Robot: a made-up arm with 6 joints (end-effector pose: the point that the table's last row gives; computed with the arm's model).
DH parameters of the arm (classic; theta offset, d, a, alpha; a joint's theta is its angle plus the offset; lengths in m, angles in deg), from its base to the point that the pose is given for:
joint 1: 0 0.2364 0 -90
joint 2: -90 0 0.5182 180
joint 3: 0 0 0 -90
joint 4: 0 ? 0 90
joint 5: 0 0.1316 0 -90
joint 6: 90 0 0 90
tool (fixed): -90 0 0 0
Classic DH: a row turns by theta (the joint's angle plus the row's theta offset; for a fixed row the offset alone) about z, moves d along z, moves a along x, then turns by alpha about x.
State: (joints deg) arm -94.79 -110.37 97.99 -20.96 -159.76 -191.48
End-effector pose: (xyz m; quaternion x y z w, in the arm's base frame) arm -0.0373 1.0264 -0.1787 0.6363 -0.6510 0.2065 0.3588
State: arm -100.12 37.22 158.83 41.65 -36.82 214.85
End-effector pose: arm -0.0853 0.0820 1.0983 0.0098 -0.8247 0.1117 0.5543
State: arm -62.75 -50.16 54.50 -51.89 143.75 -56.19
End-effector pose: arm -0.2759 0.3583 1.1570 0.2702 0.6844 -0.5220 0.4314
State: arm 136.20 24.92 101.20 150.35 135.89 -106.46
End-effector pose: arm -0.2906 0.1202 1.2865 0.4291 0.4299 -0.7648 0.2148
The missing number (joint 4, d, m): -0.5813
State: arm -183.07 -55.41 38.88 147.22 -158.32 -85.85
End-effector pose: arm 0.5344 -0.1395 1.1049 0.4324 0.5675 -0.2295 0.6621
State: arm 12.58 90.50 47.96 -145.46 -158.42 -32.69
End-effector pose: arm 0.8509 0.3010 -0.2161 -0.4127 -0.5564 -0.6689 0.2694
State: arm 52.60 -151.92 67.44 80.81 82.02 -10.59
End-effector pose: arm -0.3544 -0.4981 -0.6899 0.0762 0.5139 0.7914 0.3221
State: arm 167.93 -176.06 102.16 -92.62 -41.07 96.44
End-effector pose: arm 0.0795 -0.0232 -0.8747 0.5669 -0.2664 -0.7516 0.2069
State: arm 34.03 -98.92 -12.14 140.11 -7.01 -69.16
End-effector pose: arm -0.5235 -0.2317 0.7412 -0.1970 -0.6560 -0.2519 0.6837
